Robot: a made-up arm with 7 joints.
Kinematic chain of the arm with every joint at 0, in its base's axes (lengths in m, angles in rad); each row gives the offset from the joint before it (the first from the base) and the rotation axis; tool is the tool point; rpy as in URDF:
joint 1: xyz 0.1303 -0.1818 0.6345 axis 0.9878 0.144 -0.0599
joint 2: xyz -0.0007 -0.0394 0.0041 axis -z
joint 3: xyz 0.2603 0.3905 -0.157 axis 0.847 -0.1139 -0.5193
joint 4: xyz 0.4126 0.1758 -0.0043 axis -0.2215 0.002 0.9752
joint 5: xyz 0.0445 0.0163 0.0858 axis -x
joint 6: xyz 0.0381 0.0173 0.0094 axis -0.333 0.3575 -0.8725
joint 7: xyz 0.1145 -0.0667 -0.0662 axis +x
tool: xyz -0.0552 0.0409 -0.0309 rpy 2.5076 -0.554 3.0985
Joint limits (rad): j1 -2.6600..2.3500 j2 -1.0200..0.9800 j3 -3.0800..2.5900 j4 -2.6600..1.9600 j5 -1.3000..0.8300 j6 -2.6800..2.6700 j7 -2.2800..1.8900
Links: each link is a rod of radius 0.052 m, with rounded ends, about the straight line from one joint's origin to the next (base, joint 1, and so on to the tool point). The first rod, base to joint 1, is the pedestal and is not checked.
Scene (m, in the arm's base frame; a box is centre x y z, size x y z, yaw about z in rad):
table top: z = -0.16
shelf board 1: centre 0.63 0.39 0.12 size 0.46 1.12 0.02 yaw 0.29
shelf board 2: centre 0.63 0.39 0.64 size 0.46 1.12 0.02 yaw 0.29
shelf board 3: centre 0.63 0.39 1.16 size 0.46 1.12 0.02 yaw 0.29
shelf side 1: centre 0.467 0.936 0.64 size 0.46 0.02 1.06 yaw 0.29
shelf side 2: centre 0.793 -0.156 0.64 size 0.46 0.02 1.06 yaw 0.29
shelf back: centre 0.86 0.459 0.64 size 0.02 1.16 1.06 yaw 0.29
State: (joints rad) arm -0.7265 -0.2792 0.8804 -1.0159 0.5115 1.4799 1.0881
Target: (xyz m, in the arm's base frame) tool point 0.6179 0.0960 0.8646
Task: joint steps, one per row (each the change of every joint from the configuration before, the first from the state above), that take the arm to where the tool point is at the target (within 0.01 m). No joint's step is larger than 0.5 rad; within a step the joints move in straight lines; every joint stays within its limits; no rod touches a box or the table.
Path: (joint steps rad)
1: 0.1998 -0.1044 -0.4547 -0.0348 -0.0883 0.0308 0.1604
2: 0.1997 -0.1044 -0.4547 -0.0348 -0.0882 0.0309 0.1604
3: 0.1998 -0.1044 -0.4546 -0.0347 -0.0883 0.0308 0.1603
4: 0.1997 -0.1044 -0.4547 -0.0348 -0.0882 0.0309 0.1604
5: 0.1998 -0.1044 -0.4547 -0.0348 -0.0883 0.0308 0.1604
6: 0.0695 -0.0225 0.4255 0.0852 0.1267 -0.0582 -0.0552
7: 0.0694 -0.0226 0.4256 0.0852 0.1266 -0.0582 -0.0552
8: 0.0695 -0.0226 0.4255 0.0853 0.1266 -0.0583 -0.0552
9: 0.0694 -0.0226 0.4255 0.0852 0.1266 -0.0582 -0.0551
10: 0.0695 -0.0225 0.4255 0.0852 0.1267 -0.0582 -0.0552
11: 0.0694 -0.0226 0.4256 0.0853 0.1266 -0.0582 -0.0552
12: 0.1635 0.2239 -0.0347 -0.2898 -0.0698 0.1788 -0.1567
13: 0.1635 0.2238 -0.0347 -0.2898 -0.0698 0.1789 -0.1567

